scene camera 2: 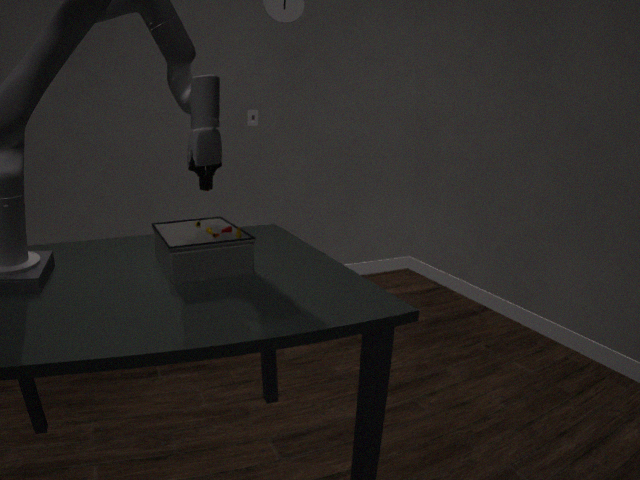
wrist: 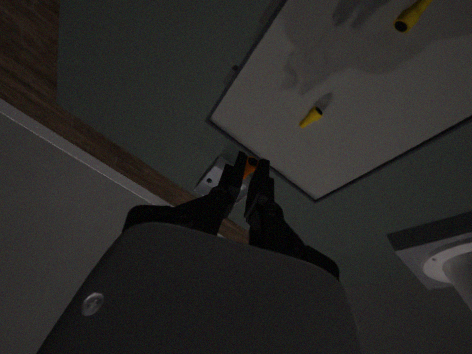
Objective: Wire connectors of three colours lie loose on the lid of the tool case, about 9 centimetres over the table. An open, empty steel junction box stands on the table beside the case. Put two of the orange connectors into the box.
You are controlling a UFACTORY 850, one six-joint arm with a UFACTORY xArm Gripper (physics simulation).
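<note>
My gripper (scene camera 2: pixel 205 188) (wrist: pixel 248 169) is shut on an orange connector (wrist: pixel 249 168), held high above the case lid (scene camera 2: pixel 178 233) (wrist: pixel 275 131). In the wrist view the steel junction box (wrist: pixel 215 173) stands on the table beside the case, partly hidden behind the fingers; its inside cannot be made out. The box does not show in the scene view. On the lid in the scene view lie a small orange-red connector (scene camera 2: pixel 216 235), a red one (scene camera 2: pixel 226 229) and yellow ones (scene camera 2: pixel 197 223) (scene camera 2: pixel 209 230) (scene camera 2: pixel 238 233). Two yellow connectors (wrist: pixel 311 117) (wrist: pixel 413 16) show in the wrist view.
The pale tool case (scene camera 2: pixel 211 264) stands on the dark green table (scene camera 2: pixel 118 320) (wrist: pixel 125 95), its lid edged in black. The robot's base (scene camera 2: pixel 38 273) (wrist: pixel 410 257) is at the left in the scene view. A wall (scene camera 2: pixel 413 155) rises behind the table.
</note>
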